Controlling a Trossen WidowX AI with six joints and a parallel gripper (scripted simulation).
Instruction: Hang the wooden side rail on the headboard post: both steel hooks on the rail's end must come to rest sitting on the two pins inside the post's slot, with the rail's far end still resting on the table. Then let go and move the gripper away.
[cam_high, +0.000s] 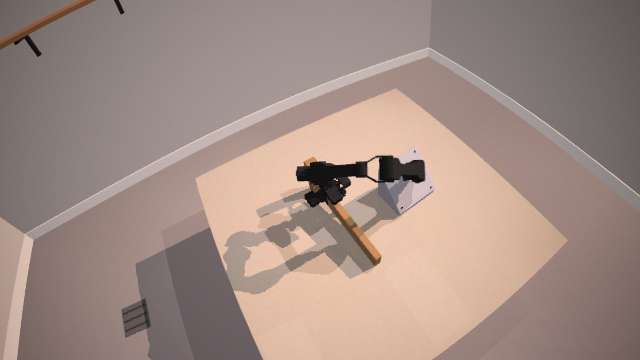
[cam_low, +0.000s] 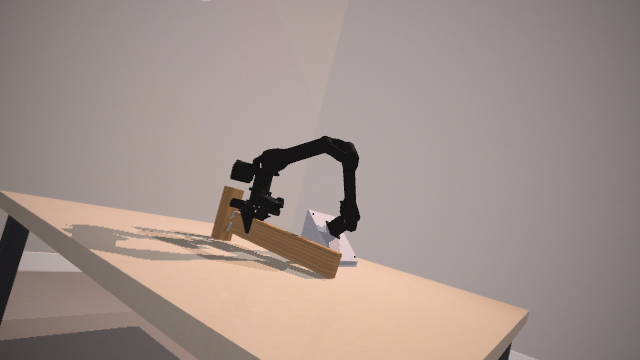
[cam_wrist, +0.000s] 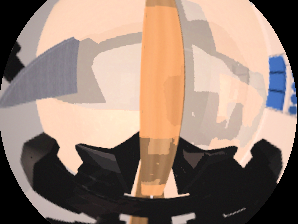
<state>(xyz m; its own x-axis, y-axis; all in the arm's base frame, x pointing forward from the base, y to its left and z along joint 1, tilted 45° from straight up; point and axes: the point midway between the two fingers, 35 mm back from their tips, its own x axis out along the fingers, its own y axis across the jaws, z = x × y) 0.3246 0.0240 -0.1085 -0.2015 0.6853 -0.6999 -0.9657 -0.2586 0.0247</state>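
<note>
Now: gripper tip 12 cm to the left of the headboard post, 4 cm below it and 2 cm short of it.
</note>
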